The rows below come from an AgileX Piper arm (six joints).
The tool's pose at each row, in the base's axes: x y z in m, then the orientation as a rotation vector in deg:
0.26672 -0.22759 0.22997 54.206 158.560 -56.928
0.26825 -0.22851 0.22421 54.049 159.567 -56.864
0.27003 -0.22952 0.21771 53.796 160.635 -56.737
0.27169 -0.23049 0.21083 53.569 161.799 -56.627
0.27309 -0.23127 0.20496 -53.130 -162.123 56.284
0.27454 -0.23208 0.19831 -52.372 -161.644 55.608
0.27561 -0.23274 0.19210 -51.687 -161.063 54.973
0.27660 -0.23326 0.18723 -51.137 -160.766 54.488
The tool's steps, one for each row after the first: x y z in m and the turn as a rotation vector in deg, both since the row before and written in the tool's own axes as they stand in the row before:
-0.00032 0.00353 0.00488 0.003 0.732 -0.552
-0.00050 0.00403 0.00547 -0.042 0.733 -0.618
-0.00042 0.00419 0.00577 -0.018 0.827 -0.651
-0.00043 0.00359 0.00489 -0.039 0.655 -0.550
-0.00043 0.00403 0.00552 -0.037 0.758 -0.620
-0.00023 0.00367 0.00516 0.020 0.815 -0.579
-0.00039 0.00295 0.00401 -0.052 0.502 -0.448

